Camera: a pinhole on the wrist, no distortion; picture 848 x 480 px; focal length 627.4 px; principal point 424.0 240.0 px. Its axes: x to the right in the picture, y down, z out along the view. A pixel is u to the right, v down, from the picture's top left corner.
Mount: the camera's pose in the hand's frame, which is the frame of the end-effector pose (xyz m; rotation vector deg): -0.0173 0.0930 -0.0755 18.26 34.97 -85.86
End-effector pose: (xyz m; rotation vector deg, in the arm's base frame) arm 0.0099 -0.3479 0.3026 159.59 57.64 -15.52
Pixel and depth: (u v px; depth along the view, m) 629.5 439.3 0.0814
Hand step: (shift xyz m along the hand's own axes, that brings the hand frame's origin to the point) 0.0217 0.0275 -0.0287
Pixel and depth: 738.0 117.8 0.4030
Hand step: -0.0297 -0.3034 0.1525
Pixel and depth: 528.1 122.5 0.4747
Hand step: -0.0224 -0.2420 0.2811
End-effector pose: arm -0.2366 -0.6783 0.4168 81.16 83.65 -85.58
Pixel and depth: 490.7 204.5 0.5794
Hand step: 0.0522 -0.2821 0.3662
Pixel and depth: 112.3 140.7 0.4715
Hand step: 0.0029 0.0201 0.4508
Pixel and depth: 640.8 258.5 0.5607
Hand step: 0.0923 -0.3778 0.2688
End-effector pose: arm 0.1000 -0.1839 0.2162 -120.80 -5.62 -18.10
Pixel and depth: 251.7 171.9 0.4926
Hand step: 0.0238 -0.0721 0.4091
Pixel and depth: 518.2 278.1 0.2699
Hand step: 0.0457 -0.0893 0.1183
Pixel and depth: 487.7 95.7 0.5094
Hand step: -0.0429 -0.2409 0.3292
